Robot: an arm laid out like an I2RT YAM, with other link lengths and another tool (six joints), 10 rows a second.
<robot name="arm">
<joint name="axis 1" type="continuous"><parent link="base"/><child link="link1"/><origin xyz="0.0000 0.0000 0.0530"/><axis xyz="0 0 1"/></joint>
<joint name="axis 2" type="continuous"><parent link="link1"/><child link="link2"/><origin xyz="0.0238 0.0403 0.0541"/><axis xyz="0 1 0"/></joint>
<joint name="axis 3" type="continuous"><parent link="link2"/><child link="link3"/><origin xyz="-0.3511 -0.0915 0.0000"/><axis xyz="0 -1 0"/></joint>
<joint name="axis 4" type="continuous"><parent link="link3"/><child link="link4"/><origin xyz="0.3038 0.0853 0.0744"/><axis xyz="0 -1 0"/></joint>
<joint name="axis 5" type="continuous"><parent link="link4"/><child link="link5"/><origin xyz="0.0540 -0.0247 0.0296"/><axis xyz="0 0 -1"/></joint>
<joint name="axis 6" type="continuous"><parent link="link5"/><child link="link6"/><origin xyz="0.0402 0.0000 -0.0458"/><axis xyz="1 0 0"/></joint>
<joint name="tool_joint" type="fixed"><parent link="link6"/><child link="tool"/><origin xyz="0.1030 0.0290 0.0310" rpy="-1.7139 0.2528 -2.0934"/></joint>
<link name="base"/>
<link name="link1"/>
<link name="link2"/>
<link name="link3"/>
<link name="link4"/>
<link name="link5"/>
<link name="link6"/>
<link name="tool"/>
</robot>
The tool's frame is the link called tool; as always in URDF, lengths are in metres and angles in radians. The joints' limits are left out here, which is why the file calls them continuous.
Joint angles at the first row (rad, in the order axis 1, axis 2, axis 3, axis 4, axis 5, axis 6):
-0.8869 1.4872 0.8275 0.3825 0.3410 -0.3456
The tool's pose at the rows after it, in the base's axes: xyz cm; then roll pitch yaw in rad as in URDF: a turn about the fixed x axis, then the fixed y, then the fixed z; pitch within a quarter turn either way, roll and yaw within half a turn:
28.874, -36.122, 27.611, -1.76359, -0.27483, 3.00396
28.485, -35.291, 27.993, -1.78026, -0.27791, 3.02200
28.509, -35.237, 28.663, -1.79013, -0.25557, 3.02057
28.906, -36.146, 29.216, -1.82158, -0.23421, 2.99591
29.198, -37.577, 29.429, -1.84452, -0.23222, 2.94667
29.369, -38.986, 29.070, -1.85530, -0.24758, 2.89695
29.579, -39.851, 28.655, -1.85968, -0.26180, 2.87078
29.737, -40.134, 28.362, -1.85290, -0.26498, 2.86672
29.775, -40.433, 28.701, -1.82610, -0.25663, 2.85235
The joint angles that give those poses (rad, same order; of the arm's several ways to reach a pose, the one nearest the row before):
-0.8867 1.4491 0.8145 0.3177 0.3507 -0.3335
-0.8867 1.4161 0.8097 0.2746 0.3349 -0.3284
-0.8851 1.4082 0.8220 0.2559 0.3329 -0.3042
-0.8820 1.4331 0.8689 0.2121 0.3539 -0.2547
-0.8805 1.4733 0.9225 0.1711 0.3997 -0.2148
-0.8809 1.5169 0.9629 0.1472 0.4481 -0.1942
-0.8805 1.5474 0.9867 0.1365 0.4754 -0.1867
-0.8805 1.5596 0.9868 0.1527 0.4804 -0.1930
-0.8805 1.5642 0.9863 0.1857 0.4938 -0.2070

